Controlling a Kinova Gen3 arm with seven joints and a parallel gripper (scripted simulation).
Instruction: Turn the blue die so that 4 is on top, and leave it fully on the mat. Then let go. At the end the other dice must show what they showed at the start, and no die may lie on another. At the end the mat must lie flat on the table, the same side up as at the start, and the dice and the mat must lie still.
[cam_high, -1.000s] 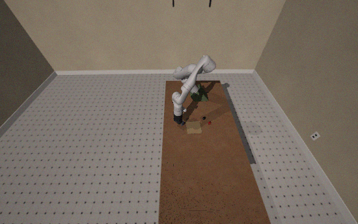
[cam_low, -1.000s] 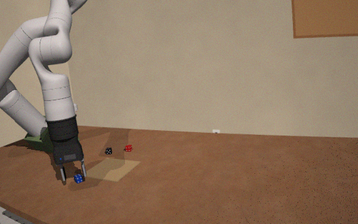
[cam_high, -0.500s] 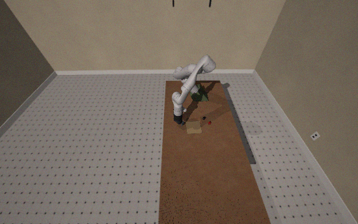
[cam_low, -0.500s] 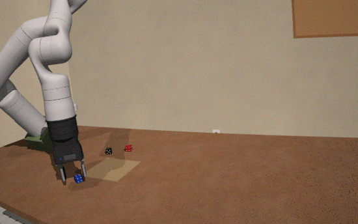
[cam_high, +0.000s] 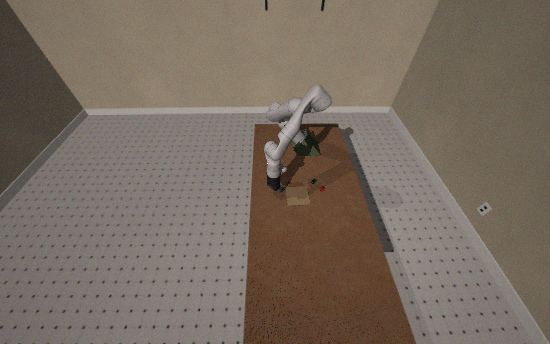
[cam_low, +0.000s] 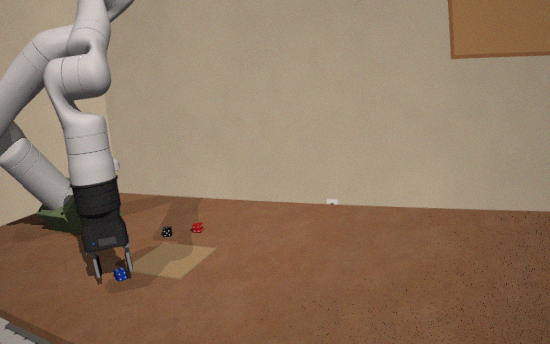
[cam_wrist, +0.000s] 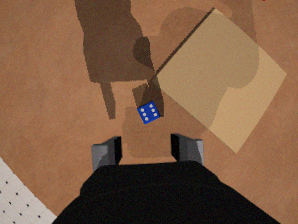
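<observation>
Right now the blue die is 2 cm behind my hand, 3 cm to the left of it and 4 cm below it. Round my hand: red die: 3 cm ahead, 29 cm to the left, 4 cm below; then tan mat: 4 cm ahead, 13 cm to the left, 5 cm below; then black die: 4 cm behind, 25 cm to the left, 4 cm below.
</observation>
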